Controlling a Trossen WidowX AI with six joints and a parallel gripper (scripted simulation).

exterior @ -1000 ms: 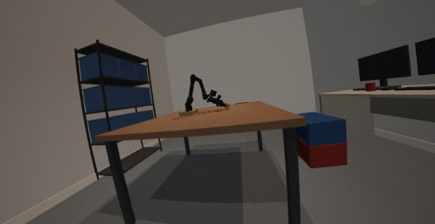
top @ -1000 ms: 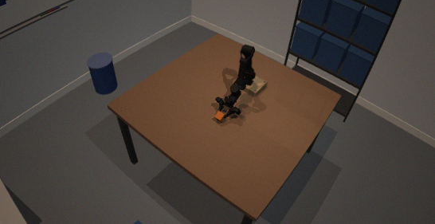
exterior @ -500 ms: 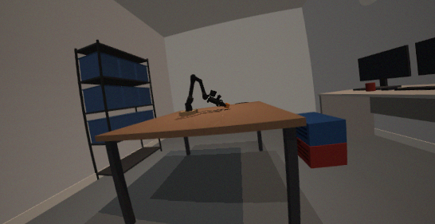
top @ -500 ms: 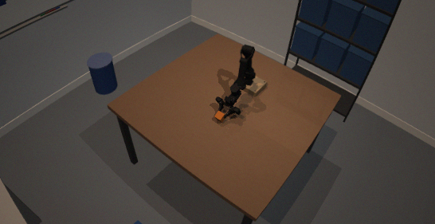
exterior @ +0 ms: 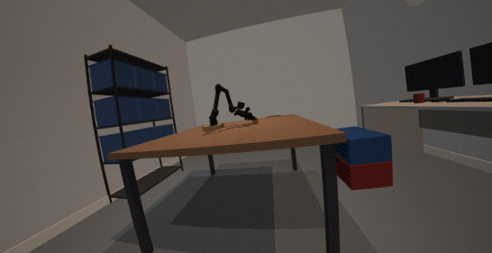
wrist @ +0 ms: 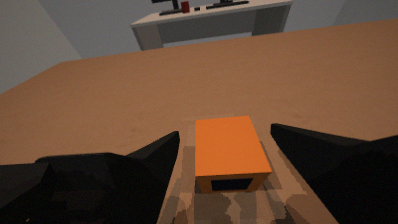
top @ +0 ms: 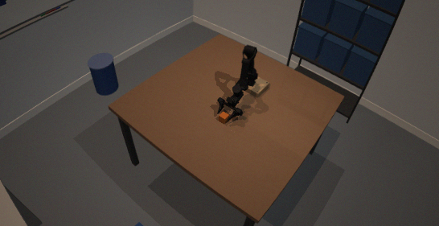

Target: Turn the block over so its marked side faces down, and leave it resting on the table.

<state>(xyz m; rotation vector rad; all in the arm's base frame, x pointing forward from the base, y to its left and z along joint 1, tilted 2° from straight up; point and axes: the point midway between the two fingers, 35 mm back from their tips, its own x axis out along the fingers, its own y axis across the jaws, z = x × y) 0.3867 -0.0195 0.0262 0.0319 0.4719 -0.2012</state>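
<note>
Now: gripper tip 2 cm past the block and 2 cm above it.
</note>
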